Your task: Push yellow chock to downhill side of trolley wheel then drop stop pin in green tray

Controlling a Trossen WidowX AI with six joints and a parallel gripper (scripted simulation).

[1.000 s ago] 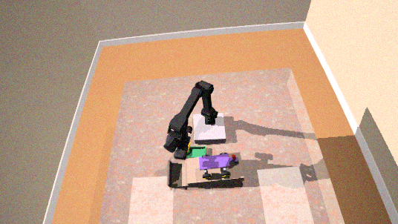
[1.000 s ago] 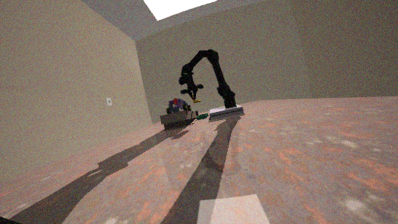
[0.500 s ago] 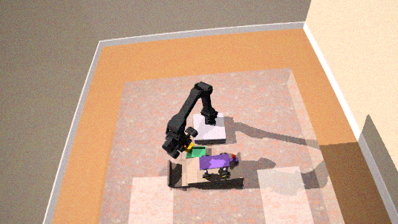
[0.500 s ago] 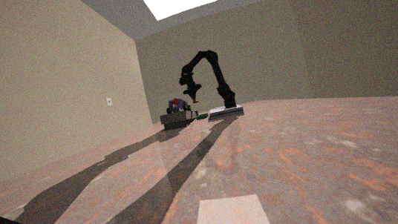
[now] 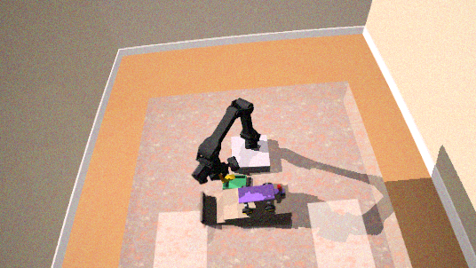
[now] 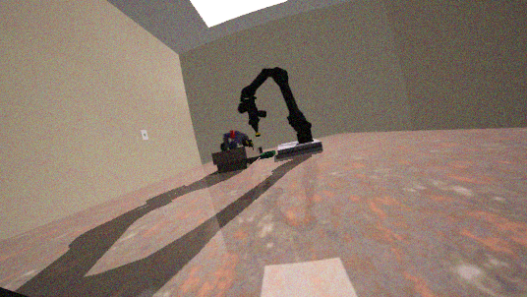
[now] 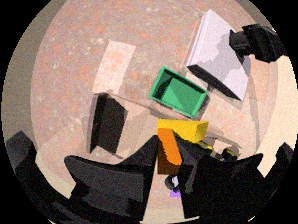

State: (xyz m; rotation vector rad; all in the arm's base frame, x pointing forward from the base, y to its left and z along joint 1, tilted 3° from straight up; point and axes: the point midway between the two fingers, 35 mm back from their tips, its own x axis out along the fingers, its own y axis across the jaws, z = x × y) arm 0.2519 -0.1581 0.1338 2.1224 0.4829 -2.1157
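The red-headed stop pin is 26 cm to the left of my gripper tip, 7 cm ahead of it and 2 cm below it. The rest, counted from my gripper tip: purple trolley: 16 cm to the left, 9 cm ahead, 4 cm below; green tray: 16 cm below, 5 cm to the left, 4 cm behind; yellow chock: 2 cm to the left, 1 cm below, 1 cm behind.
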